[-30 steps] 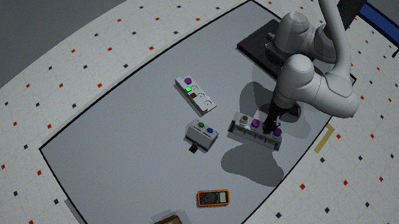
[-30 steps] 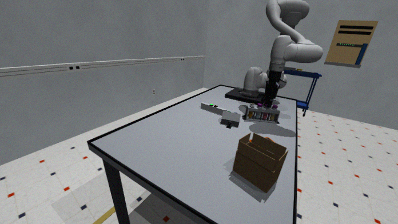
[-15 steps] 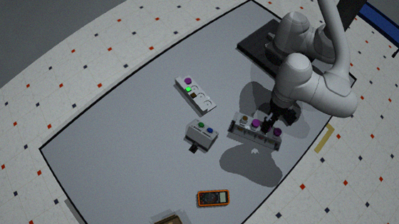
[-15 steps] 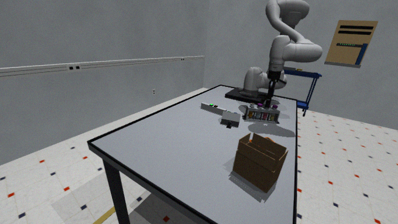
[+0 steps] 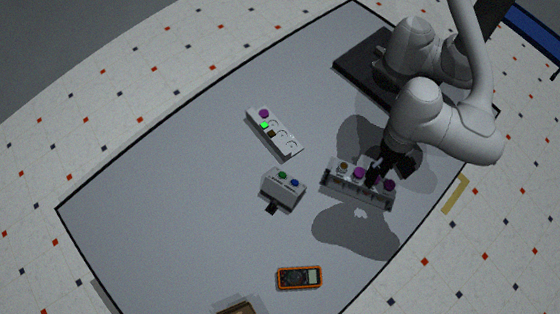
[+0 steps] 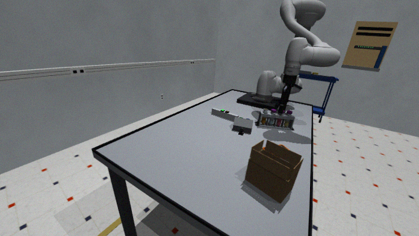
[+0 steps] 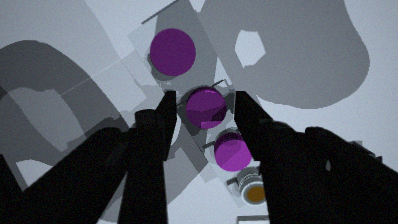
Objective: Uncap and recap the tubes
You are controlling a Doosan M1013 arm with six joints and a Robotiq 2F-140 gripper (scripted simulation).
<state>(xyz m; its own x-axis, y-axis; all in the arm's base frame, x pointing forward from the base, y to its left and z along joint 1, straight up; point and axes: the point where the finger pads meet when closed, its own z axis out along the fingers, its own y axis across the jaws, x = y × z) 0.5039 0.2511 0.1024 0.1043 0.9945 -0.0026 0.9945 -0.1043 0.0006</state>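
My hand is 5 cm to the left of the purple cap, 3 cm above it and 2 cm short of it. Round my hand: green key (21 cm to the right, 18 cm ahead, 7 cm below); then blue key (17 cm to the right, 17 cm ahead, 7 cm below); then key housing (19 cm to the right, 19 cm ahead, 9 cm below).
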